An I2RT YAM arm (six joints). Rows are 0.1 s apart.
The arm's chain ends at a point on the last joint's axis. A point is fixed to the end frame.
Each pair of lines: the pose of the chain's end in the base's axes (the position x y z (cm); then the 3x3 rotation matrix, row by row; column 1 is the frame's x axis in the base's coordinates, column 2 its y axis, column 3 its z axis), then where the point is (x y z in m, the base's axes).
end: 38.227 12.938 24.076; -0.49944 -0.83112 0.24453; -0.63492 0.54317 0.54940; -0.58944 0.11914 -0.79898
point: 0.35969 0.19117 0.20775
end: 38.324 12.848 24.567; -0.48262 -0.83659 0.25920; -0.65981 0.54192 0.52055; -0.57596 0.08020 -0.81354
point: 0.36106 0.18884 0.20987
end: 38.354 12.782 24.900; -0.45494 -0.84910 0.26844; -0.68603 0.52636 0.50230; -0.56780 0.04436 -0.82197
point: 0.36102 0.18665 0.21093
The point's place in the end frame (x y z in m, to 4 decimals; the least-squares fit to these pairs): -0.0085 0.0484 0.0548
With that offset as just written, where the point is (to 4 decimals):
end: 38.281 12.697 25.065; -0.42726 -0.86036 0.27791; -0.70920 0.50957 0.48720; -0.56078 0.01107 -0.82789
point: 0.3600 0.1844 0.2106
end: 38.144 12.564 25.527; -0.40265 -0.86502 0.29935; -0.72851 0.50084 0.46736; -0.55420 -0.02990 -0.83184
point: 0.3594 0.1817 0.2129
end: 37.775 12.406 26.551; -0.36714 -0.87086 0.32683; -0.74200 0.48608 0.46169; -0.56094 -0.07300 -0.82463
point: 0.3566 0.1792 0.2216
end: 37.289 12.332 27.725; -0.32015 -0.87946 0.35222; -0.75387 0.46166 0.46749; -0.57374 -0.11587 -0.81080
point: 0.3523 0.1777 0.2321
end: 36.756 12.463 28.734; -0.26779 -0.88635 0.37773; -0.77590 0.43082 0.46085; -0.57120 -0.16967 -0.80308
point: 0.3476 0.1773 0.2400
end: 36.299 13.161 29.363; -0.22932 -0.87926 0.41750; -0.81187 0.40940 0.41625; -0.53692 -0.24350 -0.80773
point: 0.3453 0.1811 0.2421
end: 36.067 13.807 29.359; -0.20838 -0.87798 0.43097; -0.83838 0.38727 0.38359; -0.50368 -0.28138 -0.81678
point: 0.3436 0.1850 0.2395
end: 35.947 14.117 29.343; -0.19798 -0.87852 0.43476; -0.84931 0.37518 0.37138; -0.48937 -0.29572 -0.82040
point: 0.3425 0.1869 0.2383
